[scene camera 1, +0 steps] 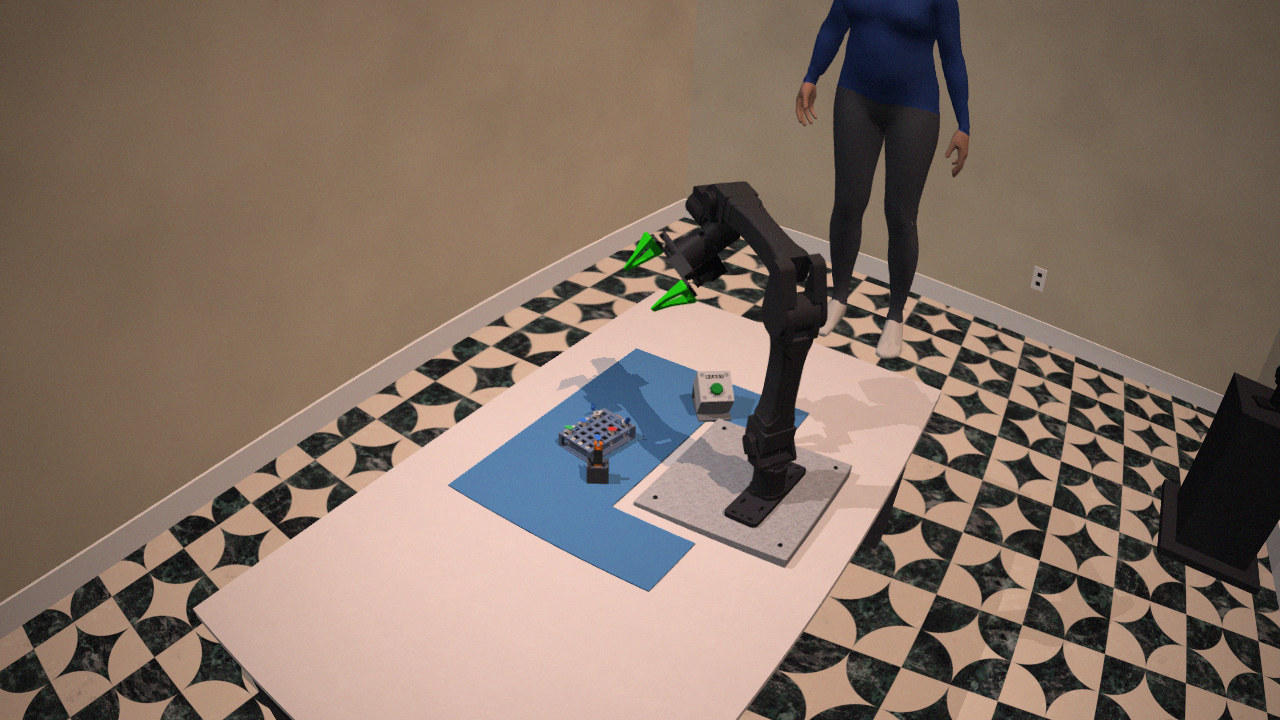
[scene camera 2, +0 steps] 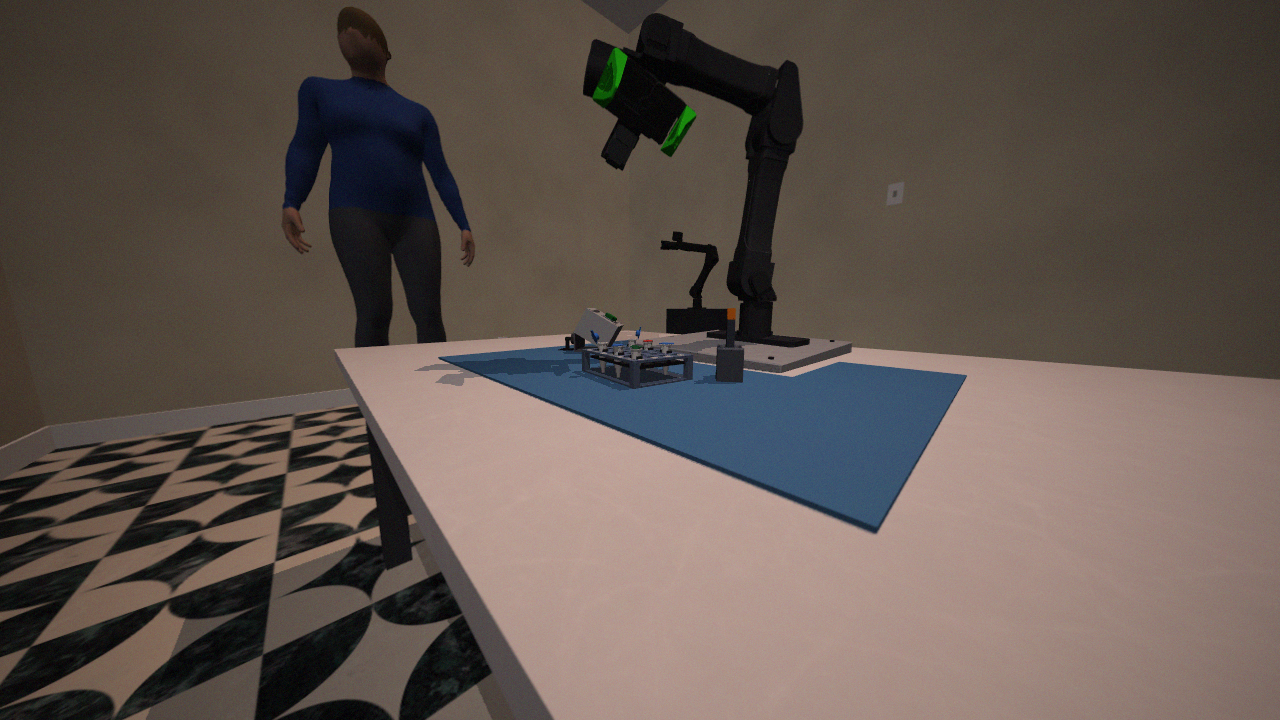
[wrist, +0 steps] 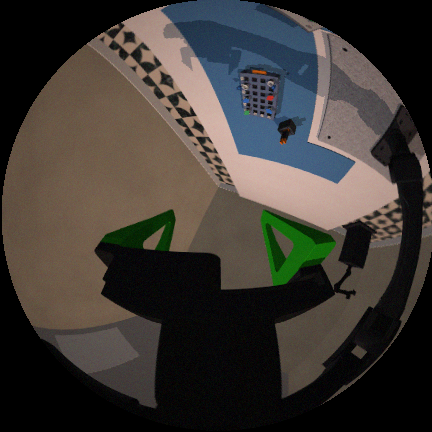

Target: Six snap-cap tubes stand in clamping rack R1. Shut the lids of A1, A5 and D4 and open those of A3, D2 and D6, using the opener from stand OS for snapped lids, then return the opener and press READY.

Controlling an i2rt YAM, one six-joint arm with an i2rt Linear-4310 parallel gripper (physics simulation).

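Seen in the pictures: gripper, fingertip midpoint: [scene camera 1: 638, 289] [scene camera 2: 646, 117] [wrist: 217, 214]; arm's base, origin of the base link: [scene camera 1: 766, 493] [scene camera 2: 754, 340].
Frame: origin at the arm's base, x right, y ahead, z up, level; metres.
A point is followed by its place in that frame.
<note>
My gripper [scene camera 1: 639, 288] @[x -0.015, y 0.306, z 0.314 m] [scene camera 2: 644, 111] @[x -0.015, y 0.306, z 0.314 m] [wrist: 217, 214] @[x -0.015, y 0.306, z 0.314 m] is open and empty, high above the table, well away from the rack. The grey rack R1 [scene camera 1: 597, 433] @[x -0.079, y 0.336, z 0.023 m] [scene camera 2: 634, 371] @[x -0.112, y 0.404, z 0.000 m] [wrist: 259, 93] @[x -0.043, y 0.354, z 0.011 m] stands on the blue mat and holds small tubes with blue, red, green and pale lids. Two blue lids stand up at its far side in the second scene view; the hole labels are too small to read. The opener [scene camera 1: 597, 449] @[x -0.148, y 0.280, z 0.054 m] [scene camera 2: 730, 325] @[x -0.149, y 0.289, z 0.046 m] [wrist: 284, 137] @[x -0.136, y 0.280, z 0.054 m], dark with an orange top, stands upright in its dark stand OS [scene camera 1: 597, 471] @[x -0.156, y 0.273, z 0.011 m] [scene camera 2: 729, 365] @[x -0.156, y 0.298, z 0.001 m] [wrist: 287, 126] @[x -0.125, y 0.279, z 0.018 m] beside the rack. The READY button [scene camera 1: 716, 388] @[x 0.172, y 0.232, z 0.050 m] [scene camera 2: 612, 316] @[x 0.171, y 0.232, z 0.049 m] is green, on a pale box.
The blue mat [scene camera 1: 528, 479] @[x -0.234, y 0.376, z -0.019 m] [scene camera 2: 805, 429] @[x -0.287, y 0.388, z -0.019 m] [wrist: 260, 145] @[x -0.271, y 0.369, z -0.019 m] lies on the pale table [scene camera 1: 402, 573] @[x -0.591, y 0.359, z -0.022 m] [scene camera 2: 1029, 537] @[x -0.397, y 0.433, z -0.022 m]. The arm's grey base plate [scene camera 1: 689, 501] @[x -0.102, y 0.105, z -0.006 m] [scene camera 2: 787, 360] @[x -0.152, y 0.154, z -0.009 m] [wrist: 345, 117] @[x -0.047, y 0.143, z -0.005 m] is beside it. A person [scene camera 1: 895, 62] [scene camera 2: 375, 152] stands behind the table. A second small black arm [scene camera 2: 703, 268] shows in the background.
</note>
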